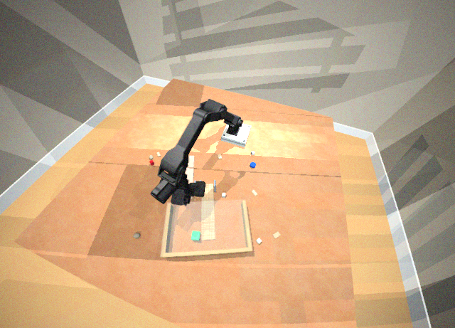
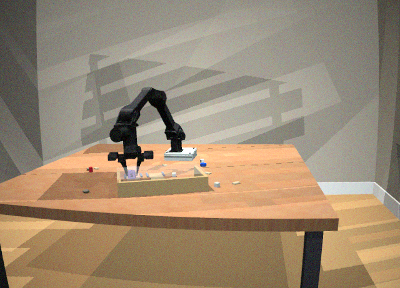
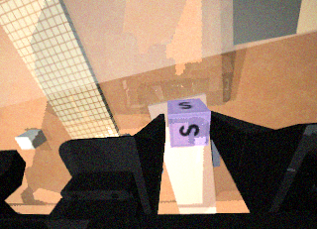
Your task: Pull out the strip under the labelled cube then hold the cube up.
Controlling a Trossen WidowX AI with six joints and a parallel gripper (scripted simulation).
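My gripper tip is 10 cm past the pale pink strip, 4 cm to the left of it and 1 cm above it. Also, from my gripper tip: red piece (24 cm to the right, 10 cm behind); purple cube (1 cm above); blue piece (28 cm behind, 25 cm to the left, 1 cm below).
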